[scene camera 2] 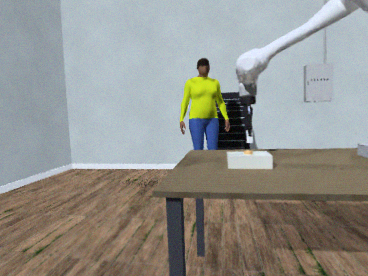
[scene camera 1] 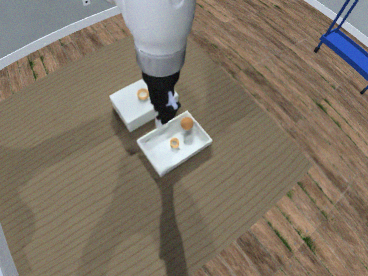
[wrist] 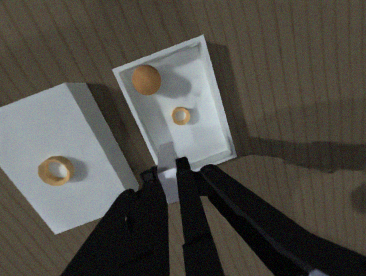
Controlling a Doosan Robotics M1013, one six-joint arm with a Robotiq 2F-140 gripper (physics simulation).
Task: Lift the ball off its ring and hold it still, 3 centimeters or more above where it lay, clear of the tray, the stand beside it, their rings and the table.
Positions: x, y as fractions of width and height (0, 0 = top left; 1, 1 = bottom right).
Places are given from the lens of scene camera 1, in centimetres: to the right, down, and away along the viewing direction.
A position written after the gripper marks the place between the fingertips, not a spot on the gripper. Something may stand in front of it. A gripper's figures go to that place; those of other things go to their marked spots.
gripper (scene camera 1: 0.44, 0.46): -6, -3, 61
white stand (scene camera 1: 0.36, 0.38): -16, -11, 68
